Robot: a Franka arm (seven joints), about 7 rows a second.
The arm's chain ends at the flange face. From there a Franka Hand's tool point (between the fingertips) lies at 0.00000 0.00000 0.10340 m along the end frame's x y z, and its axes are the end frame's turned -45 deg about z.
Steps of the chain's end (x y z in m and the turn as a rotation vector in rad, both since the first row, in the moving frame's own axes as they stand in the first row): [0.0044 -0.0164 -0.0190 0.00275 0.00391 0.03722]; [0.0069 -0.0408 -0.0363 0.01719 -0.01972 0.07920]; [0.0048 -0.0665 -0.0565 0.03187 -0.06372 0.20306]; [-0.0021 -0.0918 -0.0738 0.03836 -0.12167 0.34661]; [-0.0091 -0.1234 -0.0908 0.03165 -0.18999 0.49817]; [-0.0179 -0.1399 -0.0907 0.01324 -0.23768 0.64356]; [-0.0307 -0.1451 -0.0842 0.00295 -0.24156 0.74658]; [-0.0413 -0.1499 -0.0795 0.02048 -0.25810 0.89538]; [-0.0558 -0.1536 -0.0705 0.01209 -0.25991 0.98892]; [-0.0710 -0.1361 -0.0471 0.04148 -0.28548 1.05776]
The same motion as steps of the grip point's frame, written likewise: [0.0152 -0.0084 -0.0190 -0.00082 0.00471 0.03722]; [0.0337 -0.0267 -0.0363 0.02610 -0.00179 0.07920]; [0.0488 -0.0508 -0.0568 0.06759 -0.02252 0.20306]; [0.0595 -0.0789 -0.0746 0.11316 -0.05891 0.34661]; [0.0737 -0.1120 -0.0927 0.15672 -0.11196 0.49817]; [0.0768 -0.1336 -0.0935 0.17743 -0.15870 0.64356]; [0.0715 -0.1466 -0.0871 0.17289 -0.16872 0.74658]; [0.0703 -0.1600 -0.0827 0.19699 -0.16802 0.89538]; [0.0630 -0.1729 -0.0737 0.19233 -0.17524 0.98892]; [0.0430 -0.1744 -0.0510 0.23120 -0.17253 1.05776]
